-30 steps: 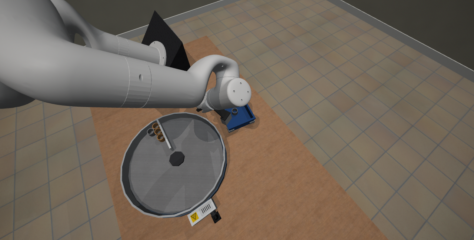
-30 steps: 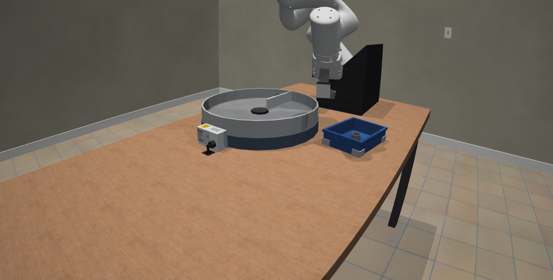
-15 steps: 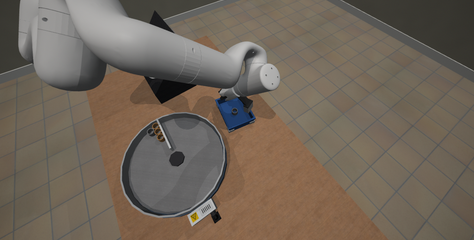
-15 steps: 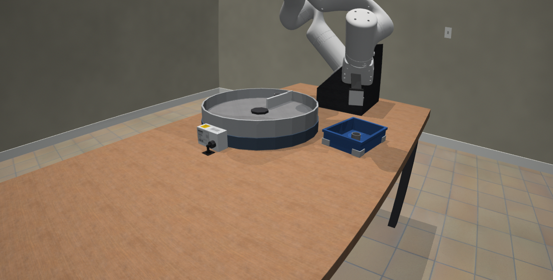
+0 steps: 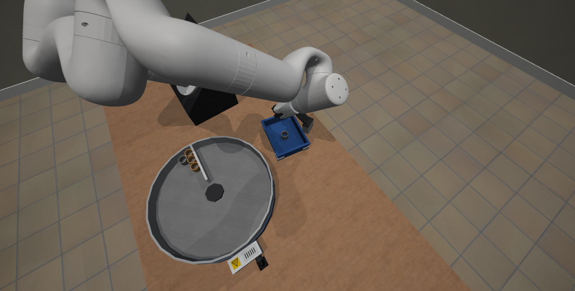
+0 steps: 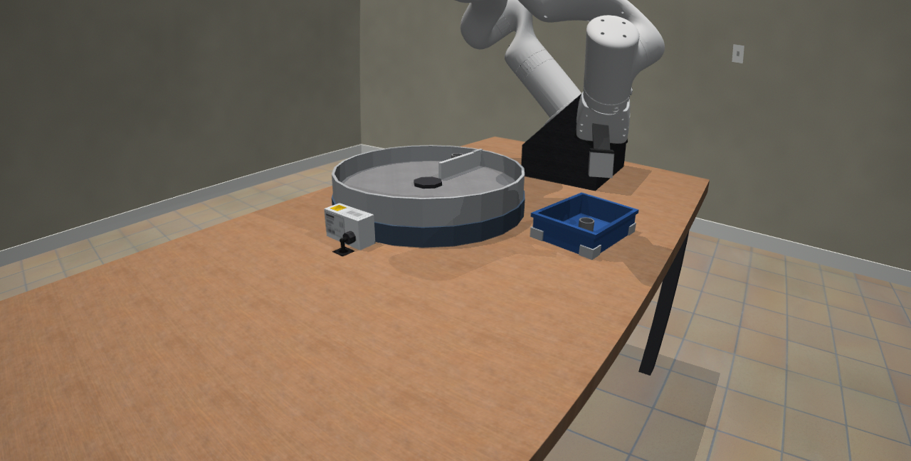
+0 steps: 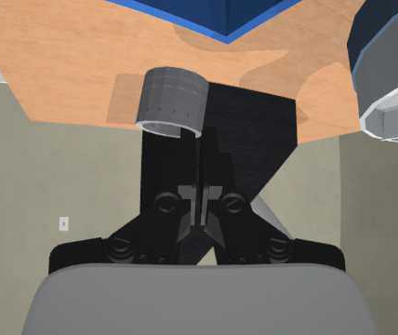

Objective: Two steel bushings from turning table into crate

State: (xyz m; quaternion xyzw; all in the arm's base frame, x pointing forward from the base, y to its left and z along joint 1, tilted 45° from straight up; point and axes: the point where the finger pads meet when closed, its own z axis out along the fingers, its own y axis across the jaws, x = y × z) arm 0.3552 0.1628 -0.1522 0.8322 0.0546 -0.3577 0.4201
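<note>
The blue crate is 4 cm ahead of my hand and 14 cm below it. From my hand the other things lie so: grey turning table 12 cm ahead, 34 cm to the right, 11 cm below.
</note>
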